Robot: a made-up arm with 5 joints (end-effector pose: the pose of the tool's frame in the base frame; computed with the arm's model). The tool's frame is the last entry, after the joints. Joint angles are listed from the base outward.
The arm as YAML. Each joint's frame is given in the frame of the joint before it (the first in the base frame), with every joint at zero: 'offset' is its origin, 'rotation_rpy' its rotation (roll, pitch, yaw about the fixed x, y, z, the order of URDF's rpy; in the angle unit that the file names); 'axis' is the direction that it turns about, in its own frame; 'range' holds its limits. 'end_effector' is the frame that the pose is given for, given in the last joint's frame.
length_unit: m
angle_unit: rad
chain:
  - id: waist
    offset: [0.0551, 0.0, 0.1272]
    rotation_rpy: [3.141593, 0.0, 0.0]
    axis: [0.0, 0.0, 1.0]
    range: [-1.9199, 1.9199]
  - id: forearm
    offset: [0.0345, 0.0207, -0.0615]
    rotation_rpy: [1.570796, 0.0, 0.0]
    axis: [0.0, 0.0, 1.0]
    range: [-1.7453, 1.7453]
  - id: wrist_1
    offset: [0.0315, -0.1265, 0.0]
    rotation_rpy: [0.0, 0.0, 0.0]
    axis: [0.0, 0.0, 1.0]
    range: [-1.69, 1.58]
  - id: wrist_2
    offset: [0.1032, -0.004, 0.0]
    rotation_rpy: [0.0, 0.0, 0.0]
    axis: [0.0, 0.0, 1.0]
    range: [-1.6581, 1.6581]
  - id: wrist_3
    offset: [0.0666, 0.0, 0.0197]
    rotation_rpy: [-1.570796, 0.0, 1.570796]
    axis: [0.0, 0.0, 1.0]
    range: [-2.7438, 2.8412]
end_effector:
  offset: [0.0, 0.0, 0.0]
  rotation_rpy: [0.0, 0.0, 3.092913]
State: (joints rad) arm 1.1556 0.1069 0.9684 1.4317 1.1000
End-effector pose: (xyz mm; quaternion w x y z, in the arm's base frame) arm 85.8 -72.0 182.7 0.8912 0.4028 0.2033 -0.0465
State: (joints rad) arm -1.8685 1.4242 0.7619 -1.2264 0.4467
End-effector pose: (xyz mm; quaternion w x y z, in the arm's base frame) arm 13.2 140.0 34.9 0.4041 0.2018 -0.2231 0.8638
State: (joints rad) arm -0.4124 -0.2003 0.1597 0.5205 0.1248
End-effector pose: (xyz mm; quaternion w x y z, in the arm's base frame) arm 240.8 80.1 296.4 0.8295 0.0868 -0.5115 0.2067
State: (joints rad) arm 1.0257 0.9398 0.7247 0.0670 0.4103
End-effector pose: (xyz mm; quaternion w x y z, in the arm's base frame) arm 126.3 -119.3 69.0 0.9423 0.0513 0.0617 -0.3249
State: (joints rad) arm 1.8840 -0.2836 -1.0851 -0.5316 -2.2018
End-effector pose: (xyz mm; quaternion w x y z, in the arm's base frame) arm 46.6 -23.1 483.9 0.0781 0.1797 -0.9699 0.1442
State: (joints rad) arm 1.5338 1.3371 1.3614 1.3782 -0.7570
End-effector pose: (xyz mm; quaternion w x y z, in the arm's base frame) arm 55.4 -33.8 193.1 0.1220 0.3382 0.8877 -0.2877
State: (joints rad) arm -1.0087 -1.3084 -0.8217 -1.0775 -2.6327
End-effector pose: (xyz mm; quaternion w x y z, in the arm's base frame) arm -52.8 -173.2 332.9 0.4893 -0.6579 -0.1851 -0.5418
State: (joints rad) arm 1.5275 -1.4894 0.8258 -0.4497 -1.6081
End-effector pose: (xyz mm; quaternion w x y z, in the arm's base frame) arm 54.9 -19.3 356.8 0.0048 -0.0629 0.9719 0.2267
